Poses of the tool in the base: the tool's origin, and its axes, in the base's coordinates. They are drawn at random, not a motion.
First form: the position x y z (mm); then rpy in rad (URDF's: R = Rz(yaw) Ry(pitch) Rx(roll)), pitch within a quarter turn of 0, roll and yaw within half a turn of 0.
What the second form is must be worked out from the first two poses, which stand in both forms.
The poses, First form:
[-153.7, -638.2, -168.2, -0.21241, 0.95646, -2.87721]
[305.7, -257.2, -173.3, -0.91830, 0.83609, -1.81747]
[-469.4, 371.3, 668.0, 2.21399, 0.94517, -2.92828]
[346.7, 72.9, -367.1, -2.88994, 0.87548, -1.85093]
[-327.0, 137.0, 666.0, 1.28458, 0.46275, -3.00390]
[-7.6, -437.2, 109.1, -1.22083, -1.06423, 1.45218]
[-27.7, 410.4, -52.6, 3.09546, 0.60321, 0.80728]
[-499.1, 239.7, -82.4, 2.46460, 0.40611, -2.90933]
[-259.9, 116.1, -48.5, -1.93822, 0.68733, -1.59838]
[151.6, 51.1, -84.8, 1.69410, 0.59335, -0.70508]
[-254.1, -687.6, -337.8, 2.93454, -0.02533, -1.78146]
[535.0, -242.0, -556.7, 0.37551, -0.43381, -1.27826]
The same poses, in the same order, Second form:
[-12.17, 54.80, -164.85, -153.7, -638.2, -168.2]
[-52.61, 47.90, -104.13, 305.7, -257.2, -173.3]
[126.85, 54.15, -167.78, -469.4, 371.3, 668.0]
[-165.58, 50.16, -106.05, 346.7, 72.9, -367.1]
[73.60, 26.51, -172.11, -327.0, 137.0, 666.0]
[-69.95, -60.98, 83.20, -7.6, -437.2, 109.1]
[177.36, 34.56, 46.25, -27.7, 410.4, -52.6]
[141.21, 23.27, -166.69, -499.1, 239.7, -82.4]
[-111.05, 39.38, -91.58, -259.9, 116.1, -48.5]
[97.06, 34.00, -40.40, 151.6, 51.1, -84.8]
[168.14, -1.45, -102.07, -254.1, -687.6, -337.8]
[21.52, -24.86, -73.24, 535.0, -242.0, -556.7]

